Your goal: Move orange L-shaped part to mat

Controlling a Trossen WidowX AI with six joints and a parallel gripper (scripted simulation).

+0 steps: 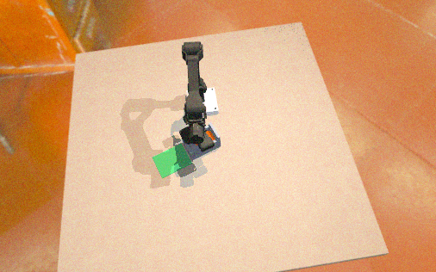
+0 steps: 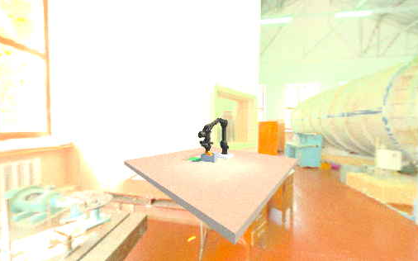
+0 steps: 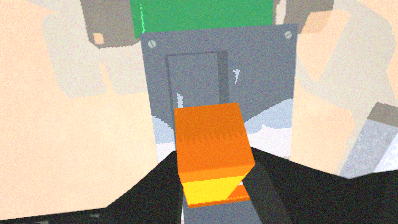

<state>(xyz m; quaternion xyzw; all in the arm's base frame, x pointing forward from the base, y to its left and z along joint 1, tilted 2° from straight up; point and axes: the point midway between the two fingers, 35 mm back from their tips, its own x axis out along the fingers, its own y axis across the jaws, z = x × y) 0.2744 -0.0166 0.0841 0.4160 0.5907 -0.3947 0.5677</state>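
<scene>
My gripper tip is now 14 cm to the left of the green mat, 10 cm above it and 4 cm short of it. From my gripper tip the other things lie so: orange L-shaped part: 3 cm to the left, 3 cm below, 3 cm behind.
</scene>
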